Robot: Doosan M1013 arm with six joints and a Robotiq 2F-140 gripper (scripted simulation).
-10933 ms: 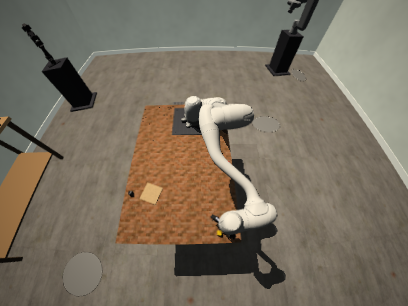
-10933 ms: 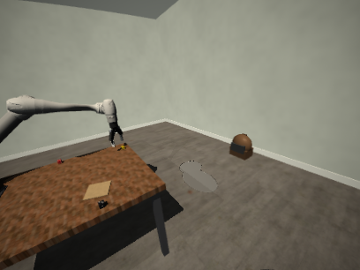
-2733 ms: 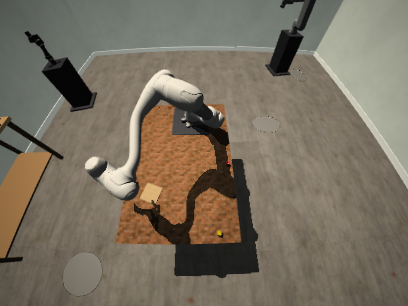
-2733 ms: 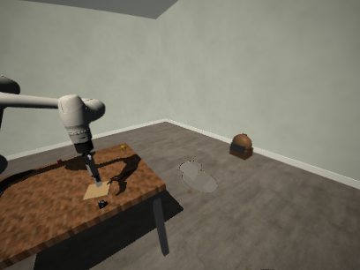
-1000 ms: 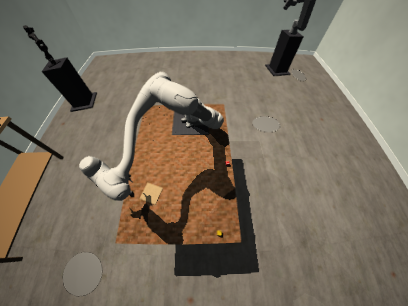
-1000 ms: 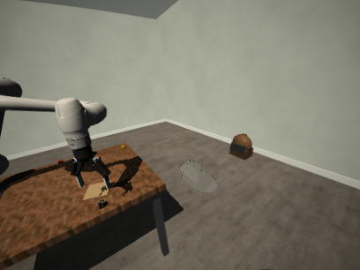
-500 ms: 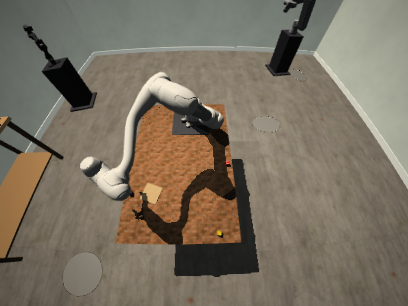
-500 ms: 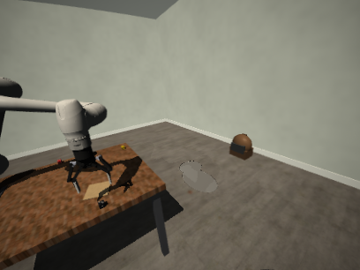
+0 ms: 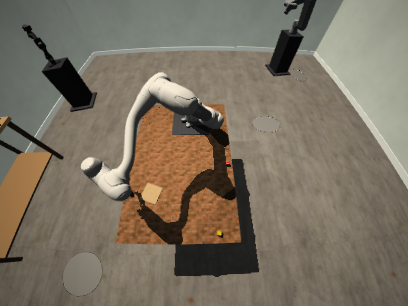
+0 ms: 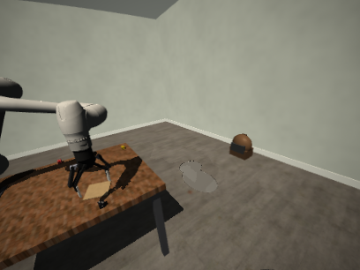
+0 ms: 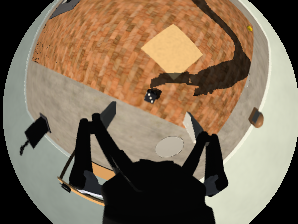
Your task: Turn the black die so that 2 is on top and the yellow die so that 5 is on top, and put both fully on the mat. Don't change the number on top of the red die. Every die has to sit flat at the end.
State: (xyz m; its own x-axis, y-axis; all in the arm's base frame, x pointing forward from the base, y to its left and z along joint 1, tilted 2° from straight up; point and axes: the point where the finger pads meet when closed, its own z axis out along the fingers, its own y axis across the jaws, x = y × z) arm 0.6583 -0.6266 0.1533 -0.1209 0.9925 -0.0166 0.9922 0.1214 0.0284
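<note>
Right now my hand is 12 cm above the black die. The rest, counted from my hand: yellow die: 41 cm ahead, 62 cm to the left, 12 cm below; then tan mat: 3 cm ahead, 16 cm to the left, 13 cm below; then red die: 11 cm behind, 83 cm to the left, 12 cm below.
</note>
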